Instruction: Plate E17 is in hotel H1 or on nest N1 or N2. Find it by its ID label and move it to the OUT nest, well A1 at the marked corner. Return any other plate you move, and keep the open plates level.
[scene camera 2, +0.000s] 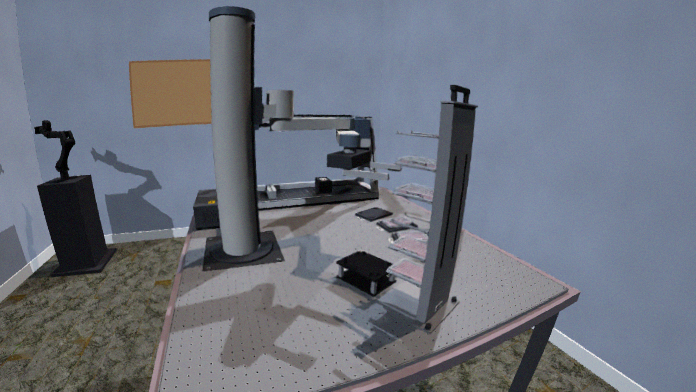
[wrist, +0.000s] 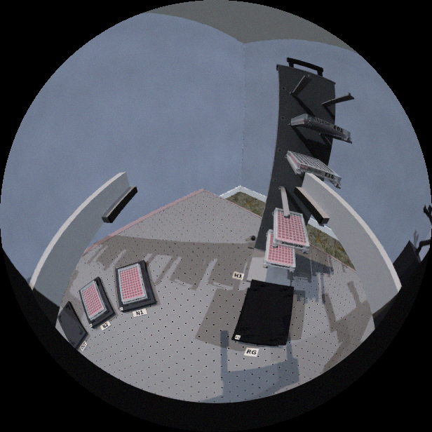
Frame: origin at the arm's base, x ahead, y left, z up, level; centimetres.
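Seen in the pictures: gripper, fingertip midpoint: (scene camera 2: 395, 172); arm's base, link origin: (scene camera 2: 242, 251).
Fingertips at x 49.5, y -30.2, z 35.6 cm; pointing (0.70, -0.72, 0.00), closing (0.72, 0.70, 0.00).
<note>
Pixels of each thing's middle, then the offset from my fingertips to it. "spot": a spot on its surface instead.
- OUT nest, body centre: (scene camera 2: 374, 213) dz -33.5, dx +19.7, dy +50.2 cm
- black box, surface spot: (scene camera 2: 205, 212) spot: dz -25.9, dx -64.5, dy +55.0 cm
My gripper (scene camera 2: 394, 171) (wrist: 215, 176) is open with nothing between its fingers, in front of hotel H1 (scene camera 2: 452, 200) (wrist: 288, 105). The hotel's top level is bare. Below it are a plate (scene camera 2: 417, 161) (wrist: 320, 127) labelled E0 with an unclear last digit, and a plate (scene camera 2: 415, 192) (wrist: 314, 166) that seems to read E10. Two lower plates (wrist: 290, 228) (wrist: 280, 252) have unreadable labels. In the wrist view, plates lie on nest N1 (wrist: 154, 301) and nest N2 (wrist: 110, 316). The OUT nest (scene camera 2: 373, 214) (wrist: 72, 325) is bare. No label reading E17 is legible.
The black RG stand (scene camera 2: 364, 264) (wrist: 267, 312) stands in front of the hotel's foot. The arm's column (scene camera 2: 234, 135) stands to the left in the scene view. A long dark rail unit (scene camera 2: 300, 196) and a black box (scene camera 2: 205, 212) lie at the table's far side.
</note>
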